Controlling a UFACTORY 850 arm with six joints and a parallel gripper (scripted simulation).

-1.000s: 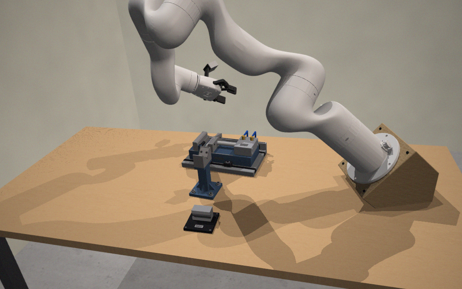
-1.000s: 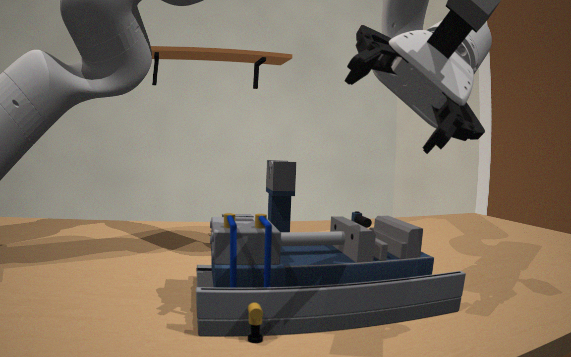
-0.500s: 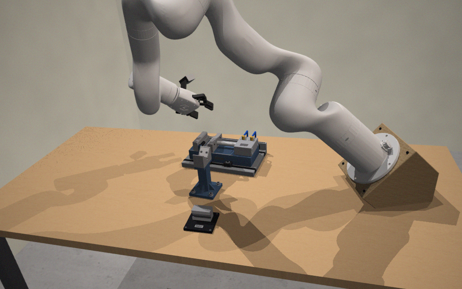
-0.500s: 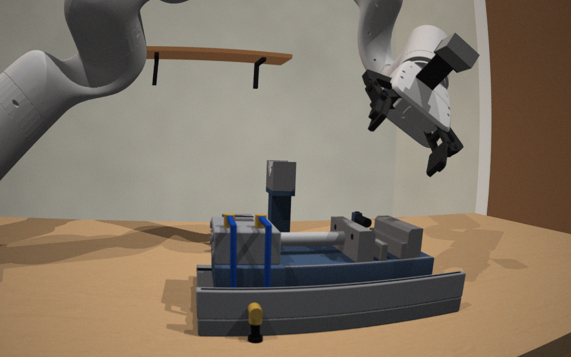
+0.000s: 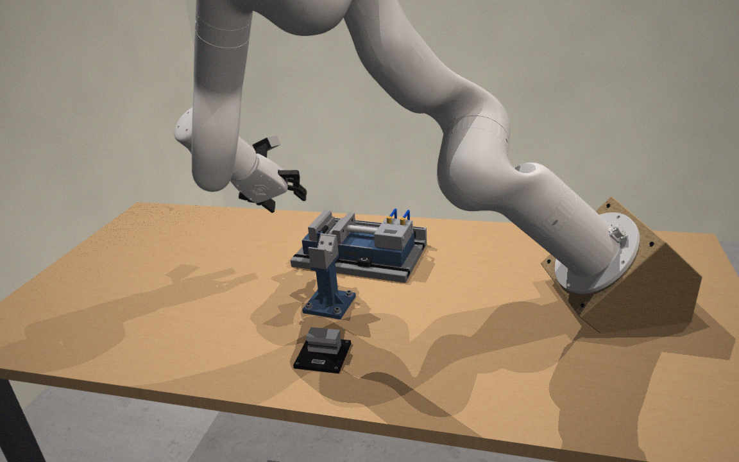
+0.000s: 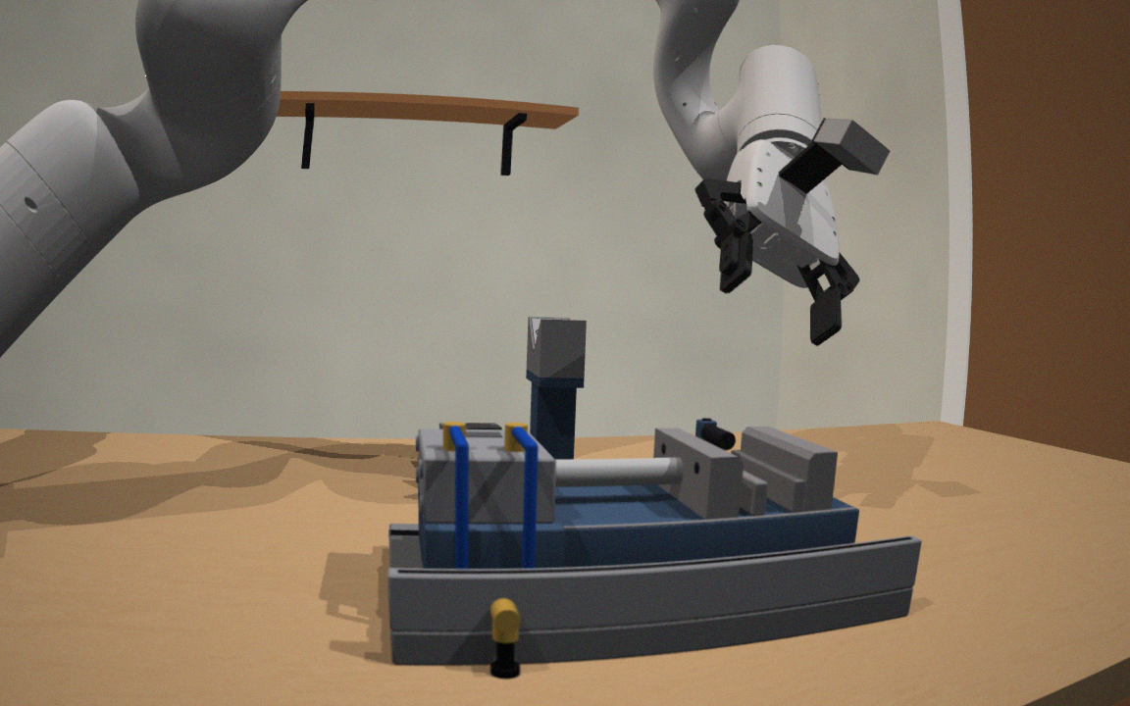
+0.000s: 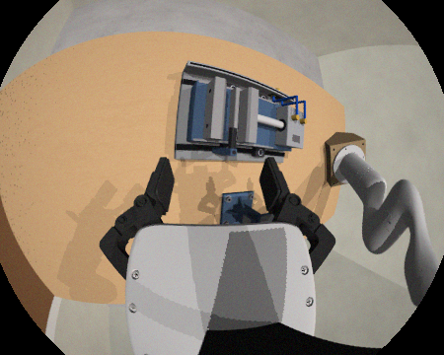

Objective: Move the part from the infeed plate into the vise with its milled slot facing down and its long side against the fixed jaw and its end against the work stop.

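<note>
Right now the part is 250 mm behind my hand, 240 mm to the left of it and 160 mm below it. The rest, counted from my hand: moving jaw: 80 mm behind, 100 mm to the right, 110 mm below; work stop: 60 mm behind, 50 mm to the right, 90 mm below; fixed jaw: 20 mm behind, 90 mm to the right, 110 mm below.
</note>
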